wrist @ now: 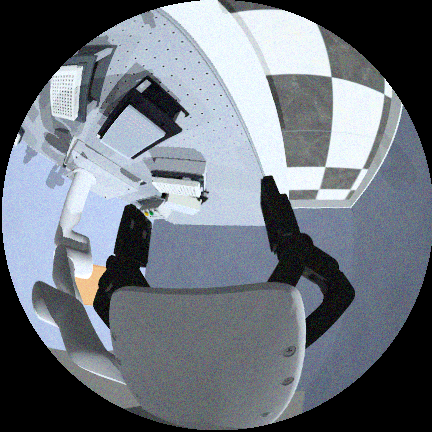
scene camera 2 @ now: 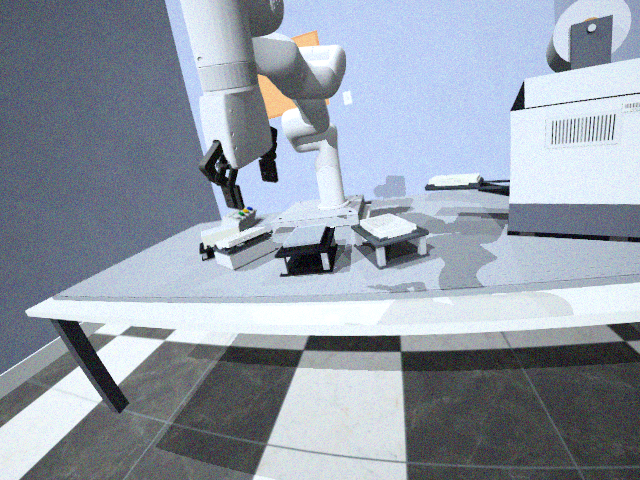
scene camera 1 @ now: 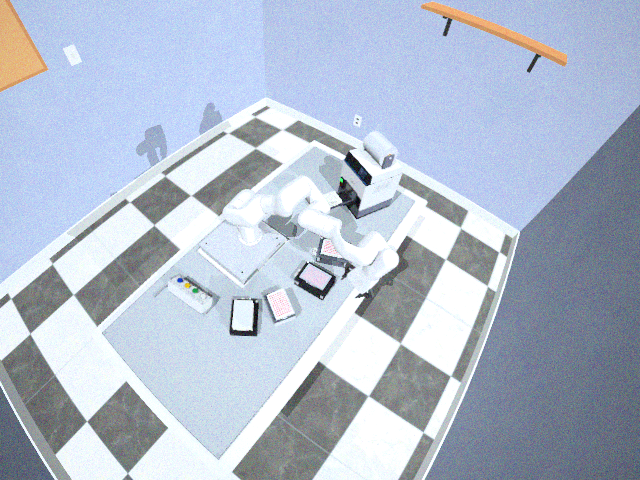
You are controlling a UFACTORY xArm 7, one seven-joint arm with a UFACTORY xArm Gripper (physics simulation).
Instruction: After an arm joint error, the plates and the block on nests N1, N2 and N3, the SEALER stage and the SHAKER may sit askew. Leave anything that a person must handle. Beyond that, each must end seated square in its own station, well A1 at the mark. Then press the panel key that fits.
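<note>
My gripper [scene camera 1: 355,284] [scene camera 2: 252,188] [wrist: 195,201] is open and empty, high near the table's long edge. A dotted plate [scene camera 1: 329,248] [scene camera 2: 387,226] [wrist: 65,92] rests on a raised grey nest. A smooth-topped plate [scene camera 1: 315,277] [scene camera 2: 308,236] [wrist: 132,131] rests on a black nest. Another dotted plate [scene camera 1: 280,304] [scene camera 2: 242,237] [wrist: 177,187] rests on a low white station, and a plain pale piece [scene camera 1: 244,314] [scene camera 2: 214,236] [wrist: 184,204] lies in a black-framed station beyond it. A pale plate [scene camera 1: 333,199] [scene camera 2: 454,179] lies on the sealer's extended stage. Station labels, A1 marks and exact seating are too small to tell.
The sealer [scene camera 1: 374,188] [scene camera 2: 573,160] stands at one end of the table, a green light on it. The key panel [scene camera 1: 191,293] [scene camera 2: 238,219] has blue, yellow, green and white keys. The arm's base plate [scene camera 1: 227,255] lies between panel and sealer.
</note>
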